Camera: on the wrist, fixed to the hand. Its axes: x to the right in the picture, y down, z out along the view.
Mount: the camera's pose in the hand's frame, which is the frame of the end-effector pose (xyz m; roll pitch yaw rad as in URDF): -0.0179 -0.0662 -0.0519 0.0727 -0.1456 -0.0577
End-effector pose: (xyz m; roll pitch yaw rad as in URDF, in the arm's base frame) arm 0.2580 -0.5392 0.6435 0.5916 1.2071 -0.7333
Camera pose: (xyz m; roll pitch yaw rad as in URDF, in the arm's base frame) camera 0.1803 -0.5042 0.6318 0.3968 1.1010 -1.0206
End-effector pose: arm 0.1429 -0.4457 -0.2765 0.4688 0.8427 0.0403
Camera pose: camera 0.0756 -0.4841 -0.3139 0.4256 0.7320 -0.1169
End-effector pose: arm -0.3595 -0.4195 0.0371 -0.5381 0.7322 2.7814
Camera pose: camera -0.3110 -0.3486 0.0412 -0.4511 0.5775 2.8117
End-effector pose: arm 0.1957 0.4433 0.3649 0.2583 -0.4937 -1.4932
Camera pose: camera 0.1463 0.4234 0.2973 0.3867 -0.6172 -1.6065
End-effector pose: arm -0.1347 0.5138 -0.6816 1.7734 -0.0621 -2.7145
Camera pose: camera -0.0949 0.4614 -0.7370 1.8444 0.0236 -2.8455
